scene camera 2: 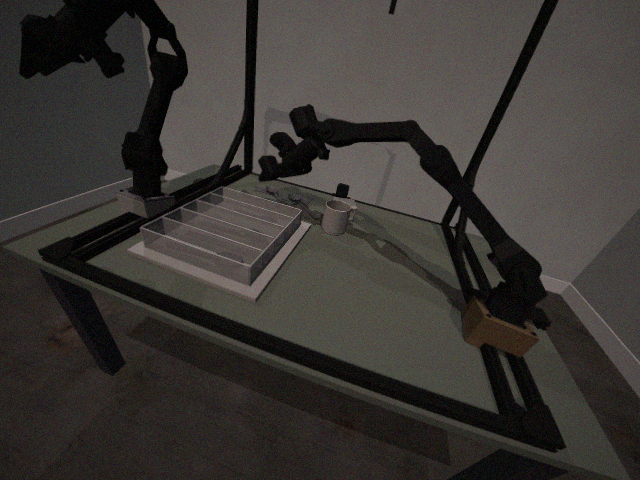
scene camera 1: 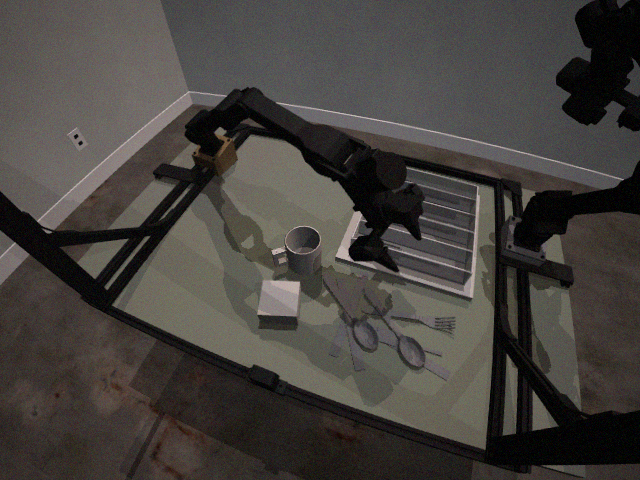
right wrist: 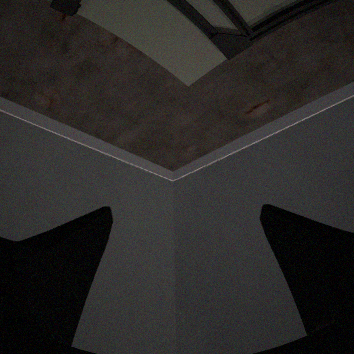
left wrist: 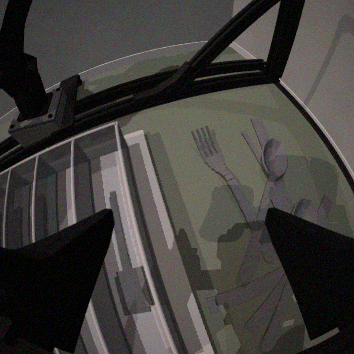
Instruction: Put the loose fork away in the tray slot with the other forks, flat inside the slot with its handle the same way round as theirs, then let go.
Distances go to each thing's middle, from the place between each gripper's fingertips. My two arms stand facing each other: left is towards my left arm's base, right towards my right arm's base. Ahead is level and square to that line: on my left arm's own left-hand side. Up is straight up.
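Here is the cutlery tray (scene camera 1: 448,224), and my right hand is 16 cm past it, 31 cm to the right of it and 30 cm above it. The white box (scene camera 1: 279,303), counted from my right hand, is 51 cm behind, 53 cm to the left and 31 cm below.
My left gripper, as I see it, is 190 mm short of the cutlery tray and 80 mm above it. Counted from my left hand, the white box is 220 mm to the left, 150 mm behind and 100 mm below.
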